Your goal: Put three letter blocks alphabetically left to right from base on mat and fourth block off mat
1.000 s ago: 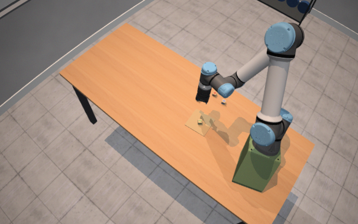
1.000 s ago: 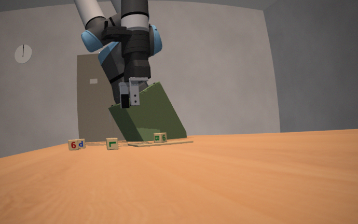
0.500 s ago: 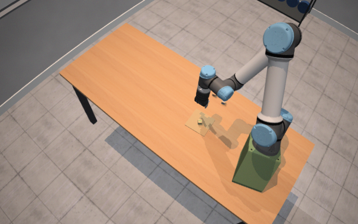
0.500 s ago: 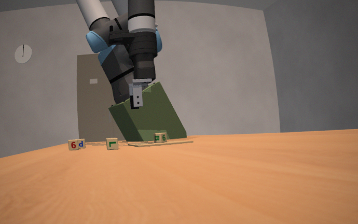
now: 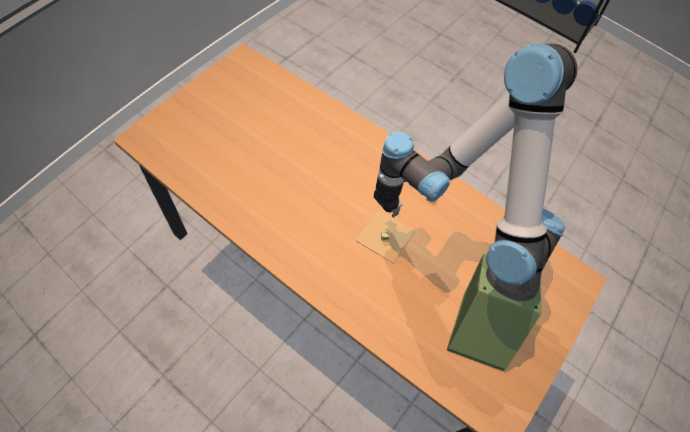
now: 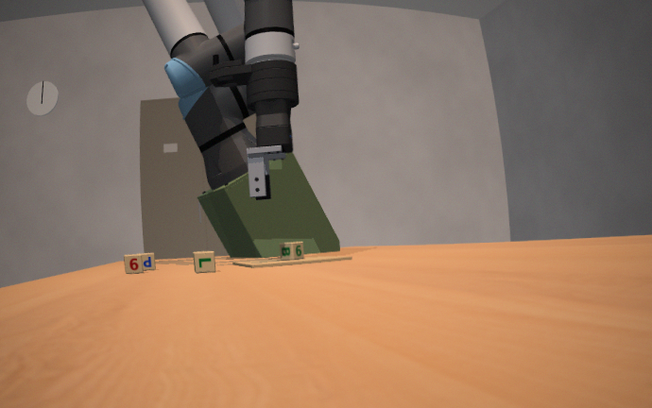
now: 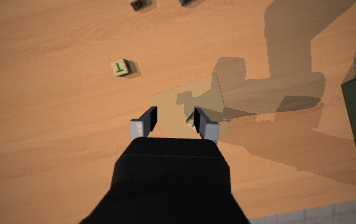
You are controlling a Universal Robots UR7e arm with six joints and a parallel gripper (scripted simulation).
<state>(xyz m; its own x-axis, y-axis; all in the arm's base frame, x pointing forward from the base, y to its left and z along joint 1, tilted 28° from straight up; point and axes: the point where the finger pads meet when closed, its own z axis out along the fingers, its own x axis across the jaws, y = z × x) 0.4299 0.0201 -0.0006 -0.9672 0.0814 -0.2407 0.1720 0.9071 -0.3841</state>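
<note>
Right now the thin tan mat is 11 cm below my hand, 3 cm to the left of it and 3 cm behind it. Also, from my hand: red D block 19 cm to the right, 10 cm below, 4 cm ahead; blue-marked block 18 cm to the right, 10 cm below, 4 cm behind.
</note>
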